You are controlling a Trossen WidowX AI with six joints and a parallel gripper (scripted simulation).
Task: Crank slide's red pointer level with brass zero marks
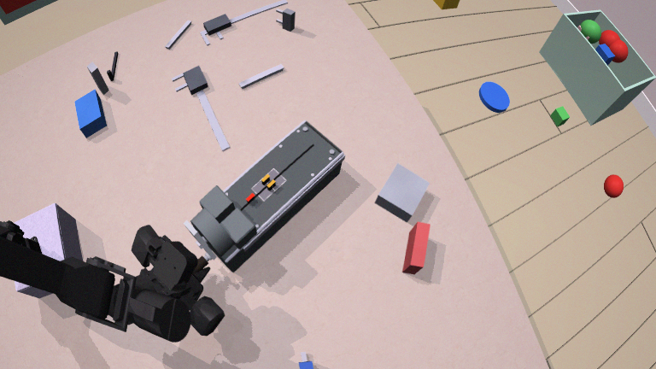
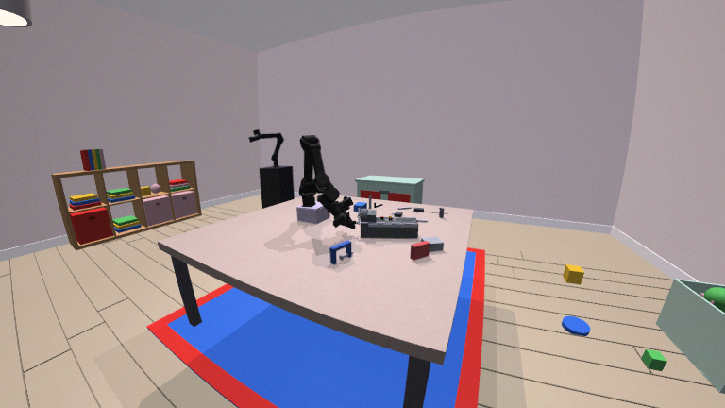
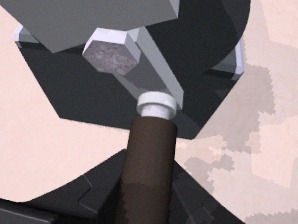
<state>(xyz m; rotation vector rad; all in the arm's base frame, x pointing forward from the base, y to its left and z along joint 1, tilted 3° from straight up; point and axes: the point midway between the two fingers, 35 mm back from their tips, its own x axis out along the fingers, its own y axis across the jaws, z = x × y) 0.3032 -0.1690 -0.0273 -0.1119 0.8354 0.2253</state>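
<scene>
Right now my gripper tip is 20 mm past the dark brown crank handle and 30 mm below it. Round my gripper tip: red pointer: 120 mm ahead, 40 mm to the left, 40 mm above; then red block: 310 mm ahead, 150 mm to the right, 10 mm below; then grey block: 360 mm ahead, 50 mm to the right, 20 mm below.
</scene>
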